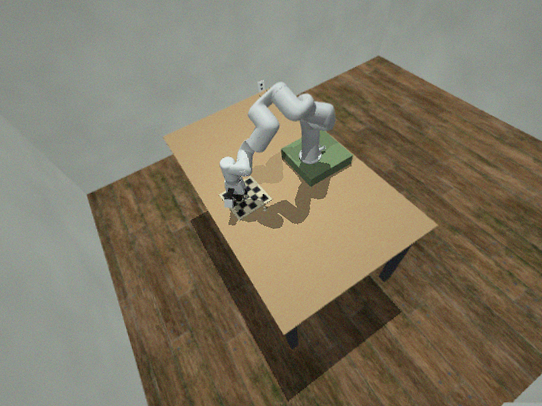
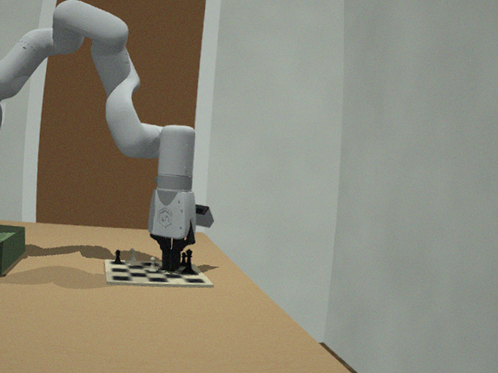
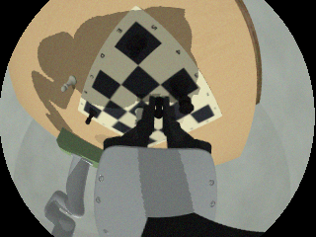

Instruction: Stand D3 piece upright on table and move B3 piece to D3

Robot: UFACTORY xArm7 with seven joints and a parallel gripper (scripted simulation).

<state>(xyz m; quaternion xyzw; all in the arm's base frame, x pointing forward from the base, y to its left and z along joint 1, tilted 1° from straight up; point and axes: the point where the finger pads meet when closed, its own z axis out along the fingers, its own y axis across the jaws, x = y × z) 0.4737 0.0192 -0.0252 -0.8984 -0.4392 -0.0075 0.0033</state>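
My gripper is now 4 cm short of the tall black piece and 1 cm to the right of it. Also, from my hand: small chessboard 4 cm behind, 3 cm below.
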